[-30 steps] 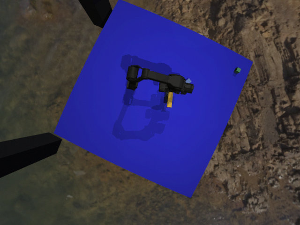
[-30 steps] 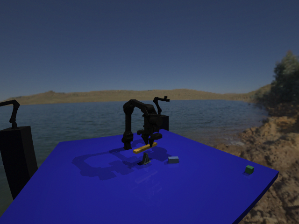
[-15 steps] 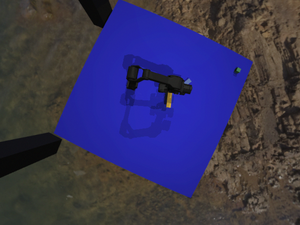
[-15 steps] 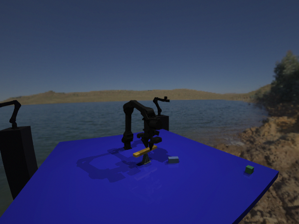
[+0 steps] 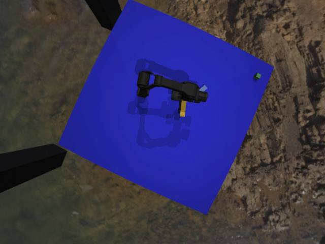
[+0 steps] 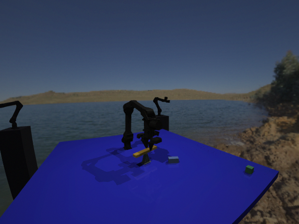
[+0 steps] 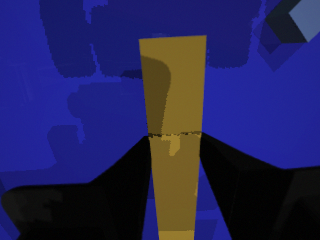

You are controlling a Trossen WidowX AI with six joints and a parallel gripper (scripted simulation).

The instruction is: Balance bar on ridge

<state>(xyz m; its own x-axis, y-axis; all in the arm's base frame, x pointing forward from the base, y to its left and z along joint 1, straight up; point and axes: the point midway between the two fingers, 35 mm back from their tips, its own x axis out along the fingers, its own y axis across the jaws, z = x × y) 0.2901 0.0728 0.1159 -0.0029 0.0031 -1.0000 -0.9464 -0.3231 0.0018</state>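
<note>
Now: the yellow bar 3 cm to the right of my gripper tip and 1 cm ahead of it. Also, from my gripper tip: light blue block (13 cm to the left, 10 cm ahead, 6 cm below); then small green cube (45 cm ahead, 43 cm to the left, 6 cm below).
</note>
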